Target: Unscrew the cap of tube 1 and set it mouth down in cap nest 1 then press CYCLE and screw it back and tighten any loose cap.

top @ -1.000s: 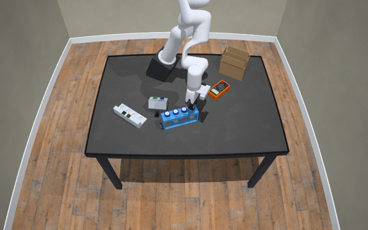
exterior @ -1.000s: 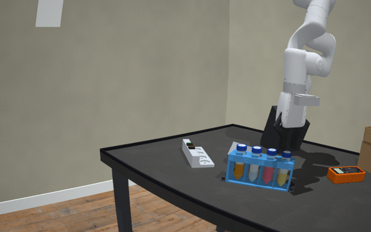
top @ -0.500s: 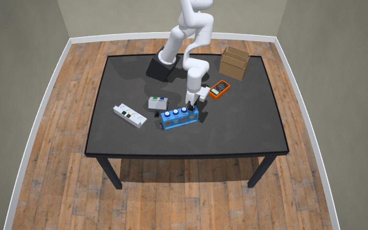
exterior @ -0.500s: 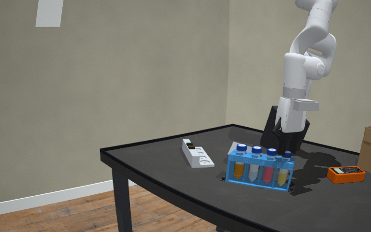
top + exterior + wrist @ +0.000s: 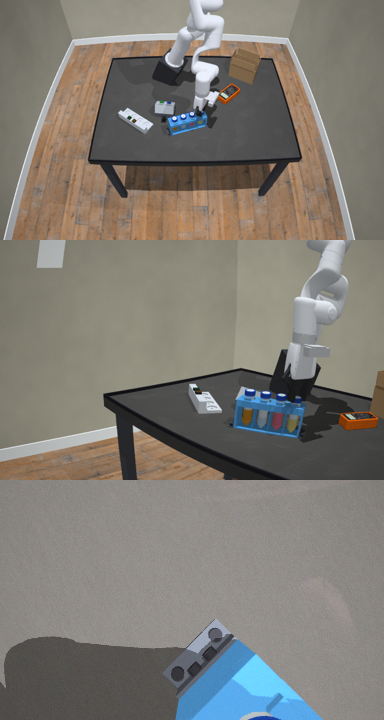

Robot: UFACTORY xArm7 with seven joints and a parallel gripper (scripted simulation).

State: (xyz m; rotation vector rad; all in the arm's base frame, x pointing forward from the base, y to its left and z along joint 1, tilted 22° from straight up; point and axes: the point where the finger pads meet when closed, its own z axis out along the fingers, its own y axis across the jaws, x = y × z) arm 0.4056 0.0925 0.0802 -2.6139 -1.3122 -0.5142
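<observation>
Now: the cap 1 20 mm below my hand. Also, from my hand: grey key housing: 120 mm behind, 200 mm to the right, 80 mm below.
</observation>
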